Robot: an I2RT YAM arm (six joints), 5 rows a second.
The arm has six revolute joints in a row. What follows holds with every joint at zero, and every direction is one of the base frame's. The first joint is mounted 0.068 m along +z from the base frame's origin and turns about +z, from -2.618 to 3.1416 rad. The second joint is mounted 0.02 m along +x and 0.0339 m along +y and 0.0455 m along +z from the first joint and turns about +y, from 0 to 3.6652 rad. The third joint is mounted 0.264 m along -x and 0.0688 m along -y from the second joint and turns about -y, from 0 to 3.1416 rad. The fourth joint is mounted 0.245 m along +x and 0.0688 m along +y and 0.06 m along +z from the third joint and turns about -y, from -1.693 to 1.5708 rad. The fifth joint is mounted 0.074 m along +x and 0.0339 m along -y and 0.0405 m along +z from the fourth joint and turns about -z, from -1.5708 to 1.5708 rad. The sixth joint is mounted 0.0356 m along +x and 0.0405 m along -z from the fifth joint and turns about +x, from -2.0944 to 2.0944 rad. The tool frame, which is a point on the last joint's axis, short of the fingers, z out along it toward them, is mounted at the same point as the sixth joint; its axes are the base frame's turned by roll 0, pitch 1.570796 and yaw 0 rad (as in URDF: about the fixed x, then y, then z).
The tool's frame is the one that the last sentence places.
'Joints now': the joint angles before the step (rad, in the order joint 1, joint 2, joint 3, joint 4, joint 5, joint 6). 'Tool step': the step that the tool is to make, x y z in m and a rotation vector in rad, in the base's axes. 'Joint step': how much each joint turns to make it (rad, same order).
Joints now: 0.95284, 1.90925, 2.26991, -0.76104, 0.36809, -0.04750
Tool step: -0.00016, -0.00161, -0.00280, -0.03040, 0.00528, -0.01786
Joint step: -0.00022, -0.00156, -0.00406, -0.02331, 0.02150, -0.00550
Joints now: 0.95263, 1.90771, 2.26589, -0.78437, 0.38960, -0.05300
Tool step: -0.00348, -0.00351, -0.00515, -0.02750, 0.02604, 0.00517
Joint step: 0.00151, -0.02119, -0.03630, -0.02370, -0.00559, 0.00347
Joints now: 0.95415, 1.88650, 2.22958, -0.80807, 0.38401, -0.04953
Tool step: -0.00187, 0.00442, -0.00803, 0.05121, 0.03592, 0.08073
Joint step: 0.00203, -0.02370, -0.07431, 0.06538, -0.09662, 0.01913
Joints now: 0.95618, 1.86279, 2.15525, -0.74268, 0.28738, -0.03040
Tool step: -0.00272, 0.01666, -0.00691, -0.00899, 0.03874, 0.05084
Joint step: 0.02514, 0.05523, 0.05979, -0.03735, -0.03502, 0.01287
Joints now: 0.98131, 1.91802, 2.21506, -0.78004, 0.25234, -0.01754
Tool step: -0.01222, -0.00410, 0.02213, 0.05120, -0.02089, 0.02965
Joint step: 0.01782, -0.01004, 0.06614, -0.02298, -0.01530, 0.00445
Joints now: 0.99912, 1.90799, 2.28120, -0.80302, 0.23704, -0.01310
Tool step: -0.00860, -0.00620, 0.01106, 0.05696, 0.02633, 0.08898
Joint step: 0.00077, -0.03108, -0.00357, 0.00375, -0.10206, 0.01319
